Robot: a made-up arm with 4 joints.
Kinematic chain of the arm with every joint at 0, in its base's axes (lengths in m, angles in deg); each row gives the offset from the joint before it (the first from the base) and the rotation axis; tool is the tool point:
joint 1: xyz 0 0 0.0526 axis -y
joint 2: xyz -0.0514 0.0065 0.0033 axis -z
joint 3: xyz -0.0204 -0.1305 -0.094 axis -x
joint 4: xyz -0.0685 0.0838 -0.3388 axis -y
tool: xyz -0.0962 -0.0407 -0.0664
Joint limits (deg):
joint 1: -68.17..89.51
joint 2: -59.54..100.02
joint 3: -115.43..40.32
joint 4: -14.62..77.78
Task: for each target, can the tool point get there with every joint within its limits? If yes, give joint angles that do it. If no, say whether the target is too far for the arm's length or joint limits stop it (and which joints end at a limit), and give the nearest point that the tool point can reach.
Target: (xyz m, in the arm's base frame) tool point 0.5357 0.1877 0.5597
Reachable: no: too far | nearest point 0.3433 0.0967 0.2594 | short by 0.368 m
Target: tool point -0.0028 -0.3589 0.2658
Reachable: no: joint limits stop it (at a limit: joint 1, joint 2, joint 3, joint 4) | nearest point -0.0155 -0.0669 0.3896 | short by 0.317 m
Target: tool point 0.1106 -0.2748 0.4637
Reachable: no: joint limits stop it (at a limit: joint 1, joint 2, joint 3, joint 4) | nearest point -0.0155 -0.0669 0.3896 | short by 0.254 m
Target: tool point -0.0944 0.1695 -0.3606
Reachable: yes | joints -27.26 76.81 -39.58 38.46
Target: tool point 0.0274 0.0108 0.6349
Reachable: no: joint limits stop it (at a limit: joint 1, joint 2, joint 3) | nearest point 0.0022 0.0117 0.4195 | short by 0.217 m
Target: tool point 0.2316 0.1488 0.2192
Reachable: yes | joints 61.03 82.25 -80.67 50.29
